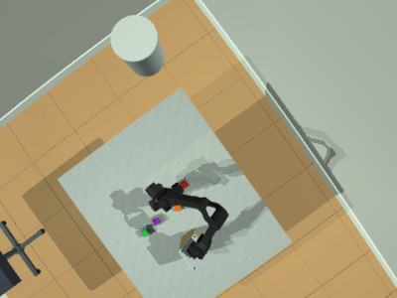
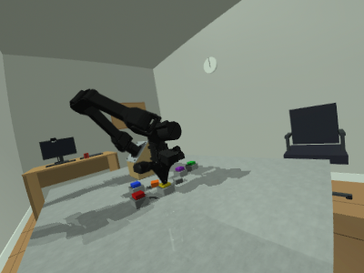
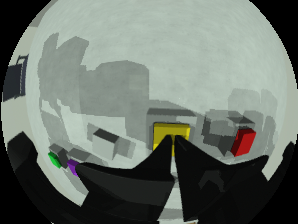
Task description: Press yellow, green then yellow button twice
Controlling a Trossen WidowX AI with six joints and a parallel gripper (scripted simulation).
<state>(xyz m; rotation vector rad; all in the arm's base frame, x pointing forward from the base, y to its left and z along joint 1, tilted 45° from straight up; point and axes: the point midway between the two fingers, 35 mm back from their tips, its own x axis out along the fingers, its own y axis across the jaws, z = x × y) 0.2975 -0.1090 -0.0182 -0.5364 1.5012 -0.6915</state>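
The yellow button is 10 mm below my gripper tip. From my gripper tip the other things lie so: small grey block: 80 mm to the left, 30 mm behind, 20 mm below; red button: 100 mm to the right, 20 mm behind; orange block: 100 mm behind, 20 mm to the left, 20 mm below.
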